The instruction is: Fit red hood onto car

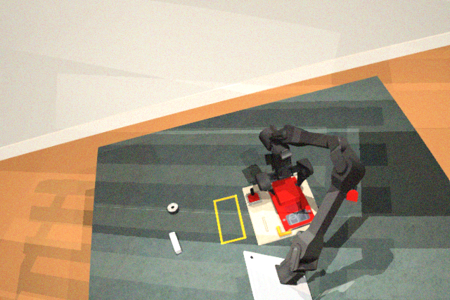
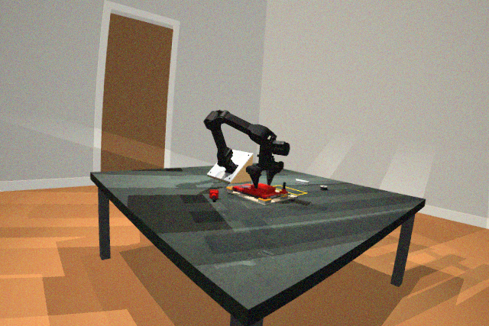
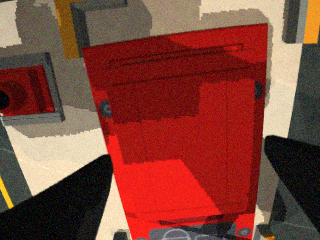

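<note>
My gripper tip is now right at the red hood. The rest, counted from my gripper tip: engine block (10 mm to the left, 20 mm below); cream jig plate (20 mm behind, 20 mm to the left, 30 mm below); white bar (60 mm behind, 410 mm to the left, 40 mm below).
</note>
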